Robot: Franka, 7 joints.
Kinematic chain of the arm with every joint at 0, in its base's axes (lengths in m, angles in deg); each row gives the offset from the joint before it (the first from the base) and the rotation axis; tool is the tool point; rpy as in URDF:
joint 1: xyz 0 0 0.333 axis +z
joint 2: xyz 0 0 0 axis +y
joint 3: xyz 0 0 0.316 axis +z
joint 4: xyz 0.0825 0 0 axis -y
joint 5: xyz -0.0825 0 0.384 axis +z
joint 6: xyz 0 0 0 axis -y
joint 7: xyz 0.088 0 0 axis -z
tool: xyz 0 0 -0.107 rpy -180 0 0
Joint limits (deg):
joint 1: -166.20..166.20
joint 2: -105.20..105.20
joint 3: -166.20..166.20
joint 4: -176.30..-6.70
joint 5: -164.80..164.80
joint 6: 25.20..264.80
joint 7: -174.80..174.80
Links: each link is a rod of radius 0.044 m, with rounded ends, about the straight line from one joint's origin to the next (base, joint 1, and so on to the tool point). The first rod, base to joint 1, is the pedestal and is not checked.
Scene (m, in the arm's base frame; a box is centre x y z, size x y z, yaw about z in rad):
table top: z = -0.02
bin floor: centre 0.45 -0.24 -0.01 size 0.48 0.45 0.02 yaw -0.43
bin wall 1: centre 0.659 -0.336 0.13 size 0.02 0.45 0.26 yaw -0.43
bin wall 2: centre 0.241 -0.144 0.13 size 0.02 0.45 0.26 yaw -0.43
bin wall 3: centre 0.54 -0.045 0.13 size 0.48 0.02 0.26 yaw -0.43
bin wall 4: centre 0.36 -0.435 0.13 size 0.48 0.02 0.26 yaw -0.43
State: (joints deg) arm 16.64 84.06 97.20 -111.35 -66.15 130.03 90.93
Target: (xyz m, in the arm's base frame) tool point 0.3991 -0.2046 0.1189
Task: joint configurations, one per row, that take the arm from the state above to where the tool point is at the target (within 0.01 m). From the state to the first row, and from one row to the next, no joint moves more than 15 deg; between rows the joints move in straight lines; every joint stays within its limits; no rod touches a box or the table.
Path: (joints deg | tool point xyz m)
1: 9.94 72.44 95.47 -109.43 -75.15 118.38 88.43 | 0.0942 0.6162 0.4021
2: 3.24 60.83 93.73 -107.51 -84.15 106.74 85.92 | 0.1924 0.5965 0.4147
3: -3.45 49.21 92.00 -105.59 -93.14 95.09 83.42 | 0.2909 0.5562 0.4507
4: -10.15 37.60 90.27 -103.68 -102.14 83.45 80.92 | 0.3714 0.4969 0.5119
5: -19.91 27.51 76.50 -110.92 -92.03 83.36 83.42 | 0.4714 0.3611 0.4289
6: -29.67 17.43 62.72 -118.16 -81.91 83.28 85.92 | 0.5248 0.1703 0.3816
7: -39.44 7.34 48.95 -125.40 -71.80 83.20 88.43 | 0.5009 -0.0345 0.3689
8: -49.20 -2.74 35.18 -132.64 -61.69 83.11 90.93 | 0.3991 -0.2046 0.3783
9: -50.25 9.33 34.35 -131.36 -62.84 87.91 90.93 | 0.4104 -0.2184 0.2936
10: -51.31 21.41 33.53 -130.08 -63.99 92.71 90.93 | 0.4103 -0.2187 0.2059
11: -52.36 33.48 32.70 -128.80 -65.14 97.51 90.93 | 0.3991 -0.2046 0.1189

